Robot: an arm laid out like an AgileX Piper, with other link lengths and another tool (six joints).
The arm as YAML. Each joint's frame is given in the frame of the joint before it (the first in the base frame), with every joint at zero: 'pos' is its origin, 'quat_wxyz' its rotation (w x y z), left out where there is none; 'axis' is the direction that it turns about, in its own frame. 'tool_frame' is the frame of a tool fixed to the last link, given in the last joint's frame.
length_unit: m
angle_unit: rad
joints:
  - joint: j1
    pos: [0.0, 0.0, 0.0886]
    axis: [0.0, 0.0, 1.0]
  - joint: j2
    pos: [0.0, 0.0, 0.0]
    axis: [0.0, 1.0, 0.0]
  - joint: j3
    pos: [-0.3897, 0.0, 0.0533]
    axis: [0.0, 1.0, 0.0]
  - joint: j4
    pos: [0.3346, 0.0, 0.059]
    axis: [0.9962, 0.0, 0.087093]
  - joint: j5
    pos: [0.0, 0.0, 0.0]
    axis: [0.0, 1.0, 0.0]
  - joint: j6
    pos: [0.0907, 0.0, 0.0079]
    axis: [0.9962, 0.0, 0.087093]
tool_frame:
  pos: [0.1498, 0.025, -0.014]
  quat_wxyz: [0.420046, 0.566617, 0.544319, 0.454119]
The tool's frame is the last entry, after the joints.
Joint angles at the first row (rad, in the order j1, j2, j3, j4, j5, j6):
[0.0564 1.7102 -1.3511 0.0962 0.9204 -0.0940]
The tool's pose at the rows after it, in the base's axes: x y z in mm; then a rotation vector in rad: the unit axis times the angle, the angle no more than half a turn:
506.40 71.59 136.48 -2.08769 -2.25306 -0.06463
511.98 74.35 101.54 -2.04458 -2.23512 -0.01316
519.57 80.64 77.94 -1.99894 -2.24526 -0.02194
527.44 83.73 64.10 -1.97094 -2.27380 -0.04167
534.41 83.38 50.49 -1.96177 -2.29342 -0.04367
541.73 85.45 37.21 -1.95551 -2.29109 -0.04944
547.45 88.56 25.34 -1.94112 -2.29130 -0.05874
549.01 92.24 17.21 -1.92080 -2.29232 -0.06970
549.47 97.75 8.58 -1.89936 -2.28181 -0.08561
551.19 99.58 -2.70 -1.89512 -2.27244 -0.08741
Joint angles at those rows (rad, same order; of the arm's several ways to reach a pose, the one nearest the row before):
[0.0564 1.7895 -1.3555 0.1026 0.9187 -0.1141]
[0.0564 1.8604 -1.3567 0.1188 0.9043 -0.1375]
[0.0564 1.9100 -1.3567 0.1581 0.8703 -0.1869]
[0.0564 1.9394 -1.3567 0.1825 0.8332 -0.2310]
[0.0564 1.9670 -1.3578 0.1862 0.8010 -0.2516]
[0.0564 2.0001 -1.3687 0.2001 0.7815 -0.2644]
[0.0564 2.0297 -1.3784 0.2214 0.7662 -0.2864]
[0.0564 2.0473 -1.3794 0.2477 0.7568 -0.3141]
[0.0564 2.0661 -1.3795 0.2848 0.7508 -0.3435]
[0.0564 2.0880 -1.3794 0.3000 0.7368 -0.3544]

